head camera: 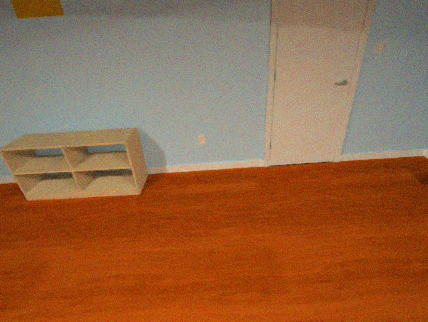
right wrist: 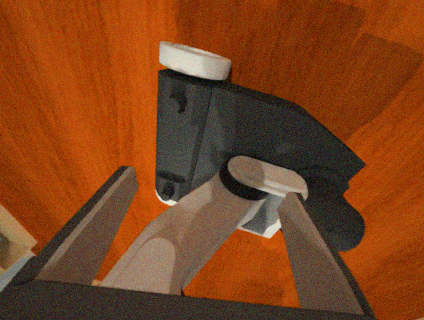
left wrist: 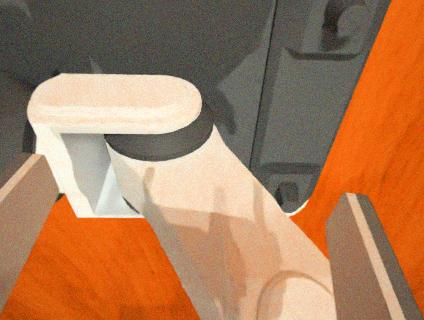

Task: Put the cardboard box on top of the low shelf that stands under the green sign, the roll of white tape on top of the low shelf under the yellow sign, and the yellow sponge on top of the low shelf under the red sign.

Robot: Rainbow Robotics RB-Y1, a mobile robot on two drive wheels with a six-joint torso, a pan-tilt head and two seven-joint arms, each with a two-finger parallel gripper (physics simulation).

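Frame: origin at the robot's base, x right, y ahead, z up, level; centimetres.
Seen in the pictures: left gripper, fingertip midpoint: (left wrist: 192,190); right gripper, fingertip midpoint: (right wrist: 211,189).
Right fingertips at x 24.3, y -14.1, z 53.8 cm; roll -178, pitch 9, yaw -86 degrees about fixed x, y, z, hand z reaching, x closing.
Note:
A point is followed by its place in that frame.
A low pale wooden shelf (head camera: 75,138) @[x -154.0, y 190.8, z 61.0 cm] with four open compartments stands against the blue wall at the left of the head view. A yellow-orange sign (head camera: 37,8) @[x -161.5, y 214.4, z 171.2 cm] is partly visible on the wall above it, at the top left. No object shows on the shelf's top board. The cardboard box, the tape roll, the sponge and the green and red signs do not show in these views. My left gripper (left wrist: 192,190) @[x -22.1, y -17.3, z 53.4 cm] is open and empty, with its fingers wide apart. My right gripper (right wrist: 211,189) @[x 24.3, y -14.2, z 53.8 cm] is open and empty too. Neither gripper shows in the head view.
A closed white door (head camera: 312,95) @[x 83.0, y 232.2, z 81.4 cm] is in the wall right of the shelf. Brown wooden floor (head camera: 240,240) @[x 4.3, y 117.5, z 0.0 cm] lies in front. My dark base (left wrist: 310,110) @[x -1.2, y 0.6, z 19.1 cm] (right wrist: 250,125) @[x 15.6, y -20.4, z 16.9 cm] shows below both wrists. A pale object (right wrist: 15,230) @[x -180.2, y 173.3, z 6.1 cm], too cut off to identify, is at the right wrist view's left edge.

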